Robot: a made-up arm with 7 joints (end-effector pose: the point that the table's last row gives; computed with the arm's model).
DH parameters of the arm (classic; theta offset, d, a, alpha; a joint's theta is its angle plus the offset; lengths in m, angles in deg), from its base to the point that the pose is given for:
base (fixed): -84.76 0 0.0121 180
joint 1: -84.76 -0.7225 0.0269 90
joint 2: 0 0.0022 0.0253 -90
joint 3: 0 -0.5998 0.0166 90
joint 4: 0 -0.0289 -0.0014 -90
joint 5: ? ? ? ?
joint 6: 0 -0.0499 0.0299 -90
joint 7: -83.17 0 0.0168 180
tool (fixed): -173.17 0.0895 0 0
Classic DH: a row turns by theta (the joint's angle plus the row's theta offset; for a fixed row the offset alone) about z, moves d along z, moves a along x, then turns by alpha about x.
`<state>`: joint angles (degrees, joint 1 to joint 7).
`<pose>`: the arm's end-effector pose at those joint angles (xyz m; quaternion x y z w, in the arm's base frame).
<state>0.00 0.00 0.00 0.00 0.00 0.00 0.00</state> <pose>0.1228 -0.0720 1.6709 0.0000 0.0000 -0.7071 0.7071</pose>
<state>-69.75 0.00 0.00 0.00 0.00 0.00 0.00</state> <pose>0.0994 0.0814 1.6709 0.0000 0.0000 -0.1758 0.9844</pose>
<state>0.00 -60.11 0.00 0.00 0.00 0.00 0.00</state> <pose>-0.7470 -0.0720 1.2773 0.3541 -0.3541 -0.6120 0.6120</pose>
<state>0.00 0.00 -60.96 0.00 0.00 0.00 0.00</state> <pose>0.1414 0.0208 1.6709 0.0000 0.0000 -0.2507 0.9681</pose>
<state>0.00 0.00 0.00 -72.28 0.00 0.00 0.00</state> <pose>-0.2461 -0.0720 1.4788 0.4170 -0.4170 -0.5710 0.5710</pose>
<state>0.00 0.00 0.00 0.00 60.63 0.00 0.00</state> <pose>0.0662 -0.1024 1.6709 0.0000 0.0000 -0.9673 0.2535</pose>
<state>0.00 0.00 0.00 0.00 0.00 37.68 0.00</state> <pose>0.1709 -0.0720 1.6327 -0.2283 0.2283 -0.6692 0.6692</pose>
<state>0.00 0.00 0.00 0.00 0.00 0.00 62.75</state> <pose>0.1365 -0.0828 1.6709 0.0000 0.0000 -0.9719 0.2356</pose>
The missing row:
joint 5: 0 -0.2591 0.0224 90
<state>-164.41 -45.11 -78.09 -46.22 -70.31 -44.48 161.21</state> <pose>0.5955 0.0323 1.3789 -0.2312 0.3917 0.7106 0.5368</pose>
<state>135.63 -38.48 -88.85 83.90 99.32 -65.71 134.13</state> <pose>0.5251 0.0192 1.2693 0.0475 0.9029 0.0919 0.4172</pose>
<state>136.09 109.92 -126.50 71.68 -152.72 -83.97 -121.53</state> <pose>-0.2910 -0.6503 0.6586 -0.4691 0.4575 -0.4577 0.6010</pose>
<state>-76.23 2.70 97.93 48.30 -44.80 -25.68 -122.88</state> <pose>0.2722 -0.1014 1.5283 0.2690 0.0698 0.3882 0.8786</pose>
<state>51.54 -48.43 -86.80 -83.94 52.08 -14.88 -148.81</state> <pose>-0.4882 0.0604 1.1849 -0.1640 -0.7664 0.4228 0.4549</pose>
